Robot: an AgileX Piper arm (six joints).
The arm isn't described. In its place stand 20 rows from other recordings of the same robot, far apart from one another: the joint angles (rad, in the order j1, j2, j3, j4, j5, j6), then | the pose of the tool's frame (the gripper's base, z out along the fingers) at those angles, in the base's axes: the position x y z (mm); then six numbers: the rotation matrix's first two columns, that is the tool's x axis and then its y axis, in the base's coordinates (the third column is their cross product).
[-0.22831 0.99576 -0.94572 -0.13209 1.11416 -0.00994] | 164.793, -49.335, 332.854, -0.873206, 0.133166, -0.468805, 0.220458, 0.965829, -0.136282
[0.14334 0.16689 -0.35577 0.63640 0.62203 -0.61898] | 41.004, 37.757, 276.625, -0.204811, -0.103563, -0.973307, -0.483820, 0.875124, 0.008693
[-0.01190 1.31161 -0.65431 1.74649 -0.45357 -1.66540] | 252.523, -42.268, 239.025, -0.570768, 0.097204, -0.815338, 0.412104, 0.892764, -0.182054
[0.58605 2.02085 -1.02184 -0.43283 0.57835 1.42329] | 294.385, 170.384, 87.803, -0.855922, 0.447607, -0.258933, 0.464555, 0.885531, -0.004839
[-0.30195 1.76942 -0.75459 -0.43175 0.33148 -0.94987] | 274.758, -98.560, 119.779, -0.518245, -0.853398, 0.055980, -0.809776, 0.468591, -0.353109
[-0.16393 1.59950 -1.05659 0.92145 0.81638 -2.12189] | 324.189, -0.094, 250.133, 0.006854, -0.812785, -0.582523, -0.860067, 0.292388, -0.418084
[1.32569 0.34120 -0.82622 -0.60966 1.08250 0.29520] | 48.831, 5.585, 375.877, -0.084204, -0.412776, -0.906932, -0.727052, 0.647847, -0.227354
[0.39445 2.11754 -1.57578 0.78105 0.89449 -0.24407] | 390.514, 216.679, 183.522, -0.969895, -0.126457, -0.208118, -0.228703, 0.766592, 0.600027
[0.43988 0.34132 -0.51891 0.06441 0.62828 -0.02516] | 60.149, 32.113, 308.513, -0.333078, -0.126970, -0.934311, -0.448711, 0.892842, 0.038630
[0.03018 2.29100 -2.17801 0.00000 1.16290 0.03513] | 500.219, 15.101, 240.879, -0.927945, 0.007125, -0.372649, 0.002418, 0.999911, 0.013097
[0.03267 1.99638 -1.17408 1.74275 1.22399 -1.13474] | 382.308, 96.859, 202.526, -0.886326, 0.267732, -0.377818, -0.325268, 0.220769, 0.919490
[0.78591 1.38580 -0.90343 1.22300 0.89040 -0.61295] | 143.389, 237.630, 287.158, -0.813125, -0.406888, -0.416258, -0.553969, 0.321343, 0.768022
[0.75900 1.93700 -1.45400 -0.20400 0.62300 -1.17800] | 315.867, 284.790, 219.990, 0.483632, -0.874993, -0.022085, -0.741416, -0.396129, -0.541650
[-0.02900 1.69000 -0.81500 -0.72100 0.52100 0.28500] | 294.958, -38.470, 156.638, -0.921078, -0.311688, -0.233379, -0.194819, 0.887845, -0.416865
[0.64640 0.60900 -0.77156 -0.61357 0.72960 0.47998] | 105.638, 35.955, 368.214, -0.296283, -0.227544, -0.927599, -0.272864, 0.950894, -0.146103
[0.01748 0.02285 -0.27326 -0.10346 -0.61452 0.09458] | 0.640, 5.431, 345.728, 0.812506, 0.024135, -0.582453, -0.060184, 0.997277, -0.042630
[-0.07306 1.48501 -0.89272 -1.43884 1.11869 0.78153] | 267.280, -100.925, 276.916, -0.929629, -0.147263, -0.337793, 0.262041, 0.380318, -0.886957
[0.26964 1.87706 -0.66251 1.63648 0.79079 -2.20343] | 253.363, 136.995, 107.567, -0.454130, -0.501079, -0.736672, -0.879465, 0.384379, 0.280705
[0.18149 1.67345 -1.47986 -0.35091 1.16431 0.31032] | 345.956, 34.274, 313.324, -0.931701, -0.011017, -0.363058, 0.083078, 0.966581, -0.242529
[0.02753 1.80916 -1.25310 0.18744 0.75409 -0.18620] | 368.881, 21.772, 210.029, -0.932090, -0.074091, -0.354567, -0.117458, 0.987788, 0.102365
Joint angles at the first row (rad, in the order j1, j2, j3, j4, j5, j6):
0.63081 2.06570 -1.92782 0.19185 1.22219 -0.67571
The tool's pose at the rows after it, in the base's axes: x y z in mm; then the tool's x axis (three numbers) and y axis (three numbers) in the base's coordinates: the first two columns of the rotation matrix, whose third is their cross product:
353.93, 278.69, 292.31, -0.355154, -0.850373, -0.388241, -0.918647, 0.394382, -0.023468
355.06, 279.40, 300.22, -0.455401, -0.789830, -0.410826, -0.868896, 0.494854, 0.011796
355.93, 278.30, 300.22, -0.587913, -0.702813, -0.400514, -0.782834, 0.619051, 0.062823
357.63, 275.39, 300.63, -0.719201, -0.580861, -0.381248, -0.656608, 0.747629, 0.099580
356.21, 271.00, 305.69, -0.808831, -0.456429, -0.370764, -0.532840, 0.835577, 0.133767
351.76, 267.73, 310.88, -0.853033, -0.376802, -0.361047, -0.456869, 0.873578, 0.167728
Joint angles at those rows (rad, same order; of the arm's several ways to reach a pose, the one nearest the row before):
0.63081 2.06571 -1.98244 0.19185 1.22220 -0.57273
0.63081 2.06470 -2.00885 0.19075 1.22218 -0.45052
0.63080 2.06469 -2.00974 0.17413 1.22218 -0.28573
0.63080 2.06265 -2.00978 0.13446 1.22220 -0.09145
0.62993 2.04461 -2.00005 0.10718 1.22218 0.07167
0.62992 2.02022 -1.98015 0.10697 1.22218 0.16370

